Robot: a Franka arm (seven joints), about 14 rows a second.
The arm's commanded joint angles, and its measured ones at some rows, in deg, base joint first. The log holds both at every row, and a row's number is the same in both.
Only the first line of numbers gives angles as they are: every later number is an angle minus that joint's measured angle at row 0.
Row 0, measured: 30.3 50.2 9.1 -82.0 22.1 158.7 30.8
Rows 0 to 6, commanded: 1.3 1.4 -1.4 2.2 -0.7 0.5 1.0; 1.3 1.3 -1.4 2.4 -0.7 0.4 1.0; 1.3 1.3 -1.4 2.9 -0.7 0.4 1.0; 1.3 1.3 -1.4 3.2 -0.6 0.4 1.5; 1.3 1.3 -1.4 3.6 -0.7 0.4 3.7; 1.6 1.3 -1.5 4.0 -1.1 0.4 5.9; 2.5 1.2 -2.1 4.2 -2.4 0.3 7.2
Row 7, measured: 0.5 0.2 -0.6 1.9 -0.3 0.0 3.1
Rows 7 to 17, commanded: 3.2 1.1 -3.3 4.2 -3.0 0.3 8.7; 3.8 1.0 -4.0 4.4 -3.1 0.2 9.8; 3.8 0.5 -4.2 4.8 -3.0 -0.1 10.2; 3.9 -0.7 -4.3 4.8 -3.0 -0.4 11.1; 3.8 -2.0 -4.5 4.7 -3.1 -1.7 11.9; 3.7 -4.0 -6.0 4.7 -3.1 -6.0 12.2; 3.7 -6.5 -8.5 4.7 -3.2 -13.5 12.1; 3.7 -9.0 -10.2 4.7 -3.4 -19.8 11.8; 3.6 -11.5 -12.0 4.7 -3.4 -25.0 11.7; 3.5 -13.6 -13.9 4.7 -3.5 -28.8 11.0; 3.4 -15.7 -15.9 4.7 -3.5 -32.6 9.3
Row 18, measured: 3.3 -10.3 -12.8 6.6 -2.4 -25.7 10.0
